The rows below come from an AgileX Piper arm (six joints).
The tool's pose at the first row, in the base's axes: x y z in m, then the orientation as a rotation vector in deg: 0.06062, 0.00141, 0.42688, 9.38, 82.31, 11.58
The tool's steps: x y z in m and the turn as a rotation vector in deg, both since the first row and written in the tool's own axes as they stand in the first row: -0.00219, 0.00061, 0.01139, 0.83, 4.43, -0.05; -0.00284, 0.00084, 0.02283, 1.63, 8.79, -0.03; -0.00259, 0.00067, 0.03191, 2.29, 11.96, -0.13; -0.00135, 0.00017, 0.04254, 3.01, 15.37, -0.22; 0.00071, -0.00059, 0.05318, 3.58, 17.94, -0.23; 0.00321, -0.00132, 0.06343, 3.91, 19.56, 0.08; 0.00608, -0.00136, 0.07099, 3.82, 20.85, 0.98; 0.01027, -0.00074, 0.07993, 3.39, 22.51, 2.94; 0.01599, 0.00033, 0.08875, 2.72, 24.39, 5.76
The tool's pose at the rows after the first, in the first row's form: 0.07163, 0.00160, 0.43059, 9.66, 86.82, 11.41; 0.08288, 0.00178, 0.43273, 9.97, 91.25, 11.30; 0.09193, 0.00176, 0.43361, 10.18, 94.49, 11.06; 0.10264, 0.00167, 0.43365, 10.42, 97.97, 10.79; 0.11347, 0.00152, 0.43285, 10.66, 100.59, 10.61; 0.12397, 0.00150, 0.43158, 11.03, 102.23, 10.79; 0.13182, 0.00221, 0.42977, 11.52, 103.45, 11.75; 0.14117, 0.00389, 0.42701, 12.48, 104.93, 13.93; 0.15057, 0.00636, 0.42287, 13.88, 106.52, 17.07
